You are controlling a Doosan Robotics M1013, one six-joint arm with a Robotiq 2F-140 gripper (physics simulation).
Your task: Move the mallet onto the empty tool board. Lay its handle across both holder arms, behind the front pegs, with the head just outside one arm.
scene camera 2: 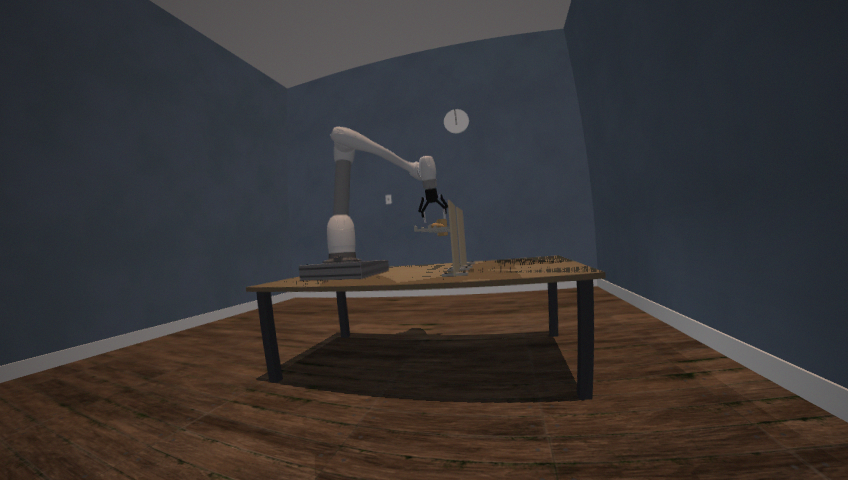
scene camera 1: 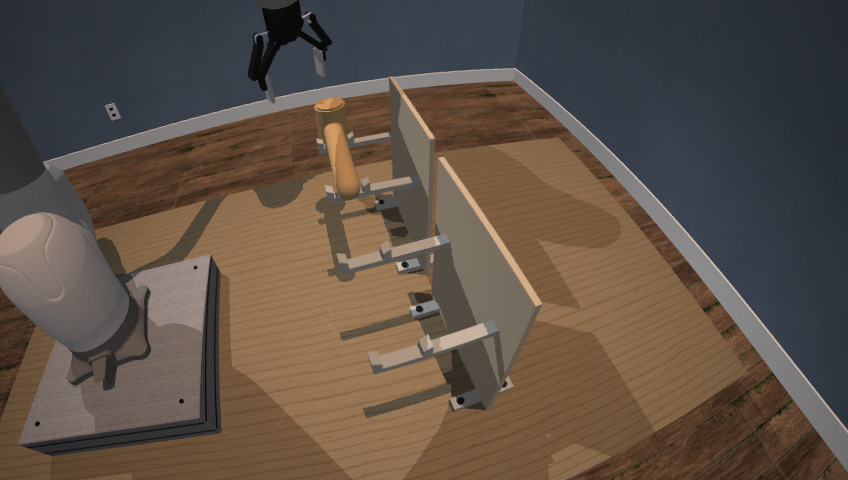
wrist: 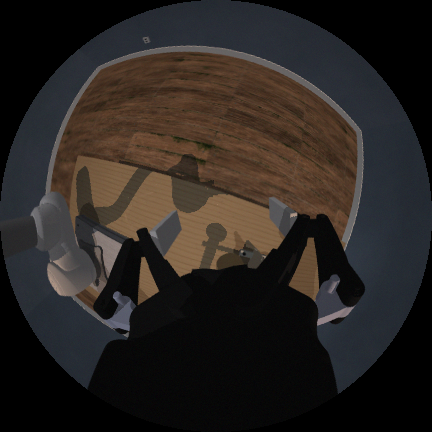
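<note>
The orange wooden mallet [scene camera 1: 342,160] [scene camera 2: 440,224] lies with its handle across both holder arms of the far tool board [scene camera 1: 416,160], between the front and rear pegs. Its head [scene camera 1: 330,123] is just outside the farther arm. The nearer tool board [scene camera 1: 484,255] is empty; its two holder arms [scene camera 1: 410,252] [scene camera 1: 461,340] bear nothing. My gripper [scene camera 1: 295,84] [scene camera 2: 435,215] [wrist: 223,213] is open and empty, pointing down, above the mallet in the scene views. The mallet does not show in the wrist view, though a mallet-shaped shadow does.
Both boards stand upright on the wooden table [scene camera 1: 279,321] [scene camera 2: 505,280], nearly in line, with their arms pointing toward the robot base. The robot's base plate [scene camera 1: 160,380] [scene camera 2: 333,270] is on the table's left side. The wall [scene camera 1: 148,53] is beyond the table.
</note>
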